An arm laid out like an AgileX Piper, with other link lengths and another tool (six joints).
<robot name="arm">
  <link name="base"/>
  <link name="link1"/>
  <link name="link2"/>
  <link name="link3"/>
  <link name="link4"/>
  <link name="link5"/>
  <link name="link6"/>
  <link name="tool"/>
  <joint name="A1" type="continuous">
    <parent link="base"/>
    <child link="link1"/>
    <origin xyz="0 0 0.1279"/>
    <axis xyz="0 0 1"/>
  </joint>
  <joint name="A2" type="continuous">
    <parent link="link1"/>
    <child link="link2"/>
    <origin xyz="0 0 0"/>
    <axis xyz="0 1 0"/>
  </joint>
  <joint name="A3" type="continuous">
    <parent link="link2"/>
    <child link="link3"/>
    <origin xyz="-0.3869 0 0.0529"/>
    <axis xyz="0 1 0"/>
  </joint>
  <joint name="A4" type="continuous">
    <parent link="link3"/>
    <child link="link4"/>
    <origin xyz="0.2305 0 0.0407"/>
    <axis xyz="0.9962 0 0.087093"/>
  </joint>
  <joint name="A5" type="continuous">
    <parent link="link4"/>
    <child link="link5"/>
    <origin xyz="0 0 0"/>
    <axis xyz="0 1 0"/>
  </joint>
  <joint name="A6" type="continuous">
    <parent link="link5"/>
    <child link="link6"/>
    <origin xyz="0.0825 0 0.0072"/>
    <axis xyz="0.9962 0 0.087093"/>
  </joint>
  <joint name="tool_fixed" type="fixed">
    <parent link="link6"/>
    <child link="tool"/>
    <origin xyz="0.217 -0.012 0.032" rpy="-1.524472 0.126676 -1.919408"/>
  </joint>
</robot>
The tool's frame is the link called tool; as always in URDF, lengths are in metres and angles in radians. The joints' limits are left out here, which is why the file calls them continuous.
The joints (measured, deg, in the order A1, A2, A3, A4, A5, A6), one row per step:
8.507 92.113 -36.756 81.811 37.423 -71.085
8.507 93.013 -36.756 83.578 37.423 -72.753
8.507 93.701 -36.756 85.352 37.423 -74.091
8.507 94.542 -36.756 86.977 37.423 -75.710
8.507 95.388 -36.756 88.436 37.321 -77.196
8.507 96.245 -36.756 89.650 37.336 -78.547
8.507 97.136 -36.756 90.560 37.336 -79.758
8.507 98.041 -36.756 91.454 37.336 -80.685
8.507 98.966 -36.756 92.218 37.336 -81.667
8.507 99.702 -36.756 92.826 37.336 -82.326
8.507 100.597 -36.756 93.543 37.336 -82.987
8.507 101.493 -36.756 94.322 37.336 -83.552
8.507 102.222 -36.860 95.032 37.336 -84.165
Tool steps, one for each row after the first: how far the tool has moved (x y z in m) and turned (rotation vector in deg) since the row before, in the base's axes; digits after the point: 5 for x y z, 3 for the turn. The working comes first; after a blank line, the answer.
Tool pose at each row, in the base's axes (x y z in m, rotation vector in deg; the steps are taken from these numbers as rounded here):
0.34881 0.22456 0.14401 -104.914 103.618 -2.808
0.35322 0.22589 0.14175 -104.394 103.713 -2.593
0.35761 0.22699 0.14073 -103.565 103.999 -2.356
0.36177 0.22791 0.13836 -103.135 104.057 -2.280
0.36581 0.22821 0.13529 -102.802 104.230 -2.308
0.36894 0.22879 0.13183 -102.664 104.326 -2.207
0.37135 0.22915 0.12746 -102.789 104.408 -2.107
0.37364 0.22941 0.12283 -102.761 104.766 -1.820
0.37556 0.22962 0.11778 -102.919 105.009 -1.599
0.37703 0.22974 0.11369 -102.969 105.323 -1.346
0.37870 0.22982 0.10860 -102.965 105.827 -0.956
0.38046 0.22984 0.10352 -102.831 106.469 -0.496
0.38278 0.22996 0.09999 -102.690 106.826 -0.293

0.00441 0.00133 -0.00226 0.391 -0.048 -0.261
0.00439 0.00110 -0.00102 0.516 -0.045 -0.509
0.00416 0.00092 -0.00237 0.277 -0.101 -0.228
0.00404 0.00030 -0.00307 0.121 -0.042 -0.262
0.00313 0.00058 -0.00346 0.099 0.053 -0.097
0.00241 0.00036 -0.00437 -0.055 0.150 0.043
0.00229 0.00026 -0.00463 0.029 0.351 -0.135
0.00192 0.00021 -0.00505 -0.074 0.322 0.003
0.00147 0.00012 -0.00409 -0.021 0.338 -0.080
0.00167 0.00008 -0.00509 0.008 0.501 -0.175
0.00176 0.00002 -0.00508 0.064 0.569 -0.295
0.00232 0.00012 -0.00353 0.046 0.264 -0.209

